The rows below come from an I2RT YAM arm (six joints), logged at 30 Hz.
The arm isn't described. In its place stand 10 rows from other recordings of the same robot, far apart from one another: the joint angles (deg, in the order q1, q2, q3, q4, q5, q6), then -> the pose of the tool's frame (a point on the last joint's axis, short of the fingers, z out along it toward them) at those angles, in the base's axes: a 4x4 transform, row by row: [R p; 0 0 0 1], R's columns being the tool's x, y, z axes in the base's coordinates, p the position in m.
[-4.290, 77.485, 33.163, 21.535, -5.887, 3.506] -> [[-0.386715 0.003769 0.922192 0.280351], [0.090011 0.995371 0.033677 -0.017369], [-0.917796 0.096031 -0.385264 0.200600], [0 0 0 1]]
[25.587, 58.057, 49.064, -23.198, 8.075, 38.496] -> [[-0.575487 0.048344 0.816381 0.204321], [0.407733 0.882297 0.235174 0.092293], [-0.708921 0.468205 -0.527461 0.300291], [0 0 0 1]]
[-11.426, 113.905, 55.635, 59.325, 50.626, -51.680] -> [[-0.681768 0.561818 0.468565 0.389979], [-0.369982 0.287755 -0.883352 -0.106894], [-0.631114 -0.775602 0.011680 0.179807], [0 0 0 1]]
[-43.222, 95.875, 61.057, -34.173, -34.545, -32.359] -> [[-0.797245 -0.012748 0.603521 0.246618], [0.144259 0.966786 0.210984 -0.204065], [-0.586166 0.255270 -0.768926 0.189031], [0 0 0 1]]
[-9.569, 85.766, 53.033, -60.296, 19.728, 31.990] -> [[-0.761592 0.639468 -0.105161 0.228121], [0.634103 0.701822 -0.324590 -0.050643], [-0.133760 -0.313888 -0.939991 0.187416], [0 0 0 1]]
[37.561, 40.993, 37.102, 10.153, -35.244, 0.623] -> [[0.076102 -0.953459 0.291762 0.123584], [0.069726 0.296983 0.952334 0.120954], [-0.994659 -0.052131 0.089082 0.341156], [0 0 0 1]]
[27.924, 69.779, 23.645, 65.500, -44.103, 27.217] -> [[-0.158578 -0.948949 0.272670 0.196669], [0.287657 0.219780 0.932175 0.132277], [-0.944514 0.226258 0.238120 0.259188], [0 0 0 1]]
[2.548, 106.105, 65.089, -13.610, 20.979, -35.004] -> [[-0.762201 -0.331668 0.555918 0.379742], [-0.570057 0.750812 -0.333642 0.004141], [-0.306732 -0.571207 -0.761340 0.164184], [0 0 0 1]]
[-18.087, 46.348, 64.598, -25.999, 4.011, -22.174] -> [[-0.260445 0.299433 0.917883 0.151477], [-0.311006 0.873999 -0.373364 -0.052092], [-0.914026 -0.382708 -0.134503 0.423458], [0 0 0 1]]
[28.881, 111.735, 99.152, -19.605, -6.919, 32.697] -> [[-0.699765 -0.226650 0.677465 0.402891], [0.226445 0.829054 0.511265 0.227132], [-0.677533 0.511174 -0.528820 0.305672], [0 0 0 1]]
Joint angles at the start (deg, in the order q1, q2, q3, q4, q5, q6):
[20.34 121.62 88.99 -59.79 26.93 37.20]
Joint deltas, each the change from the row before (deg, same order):
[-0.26 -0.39 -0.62 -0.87 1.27 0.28]
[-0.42 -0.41 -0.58 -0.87 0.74 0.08]
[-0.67 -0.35 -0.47 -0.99 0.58 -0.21]
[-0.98 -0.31 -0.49 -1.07 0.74 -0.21]
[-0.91 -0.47 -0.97 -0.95 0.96 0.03]
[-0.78 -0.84 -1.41 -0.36 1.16 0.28]
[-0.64 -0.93 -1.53 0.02 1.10 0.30]
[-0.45 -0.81 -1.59 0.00 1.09 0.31]
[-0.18 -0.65 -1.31 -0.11 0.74 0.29]
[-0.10 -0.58 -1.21 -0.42 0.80 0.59]
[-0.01 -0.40 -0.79 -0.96 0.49 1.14]
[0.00 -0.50 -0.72 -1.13 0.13 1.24]
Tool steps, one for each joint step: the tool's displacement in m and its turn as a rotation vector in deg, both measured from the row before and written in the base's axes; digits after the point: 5 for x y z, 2 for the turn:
[-0.00285 -0.00368 0.00045 -1.54 0.47 -0.44]
[-0.00255 -0.00437 0.00062 -1.04 0.69 -0.44]
[-0.00198 -0.00578 0.00068 -0.93 0.96 -0.44]
[-0.00165 -0.00782 0.00045 -1.11 1.06 -0.72]
[-0.00329 -0.00783 -0.00034 -1.34 1.08 -0.81]
[-0.00424 -0.00716 0.00017 -1.36 0.41 -0.84]
[-0.00440 -0.00609 0.00011 -1.20 0.09 -0.71]
[-0.00493 -0.00486 -0.00084 -1.24 0.29 -0.51]
[-0.00459 -0.00278 -0.00081 -0.90 0.38 -0.27]
[-0.00486 -0.00235 -0.00070 -1.03 0.45 -0.40]
[-0.00443 -0.00150 -0.00005 -0.84 0.47 -0.79]
[-0.00462 -0.00130 0.00075 -0.52 0.49 -0.93]

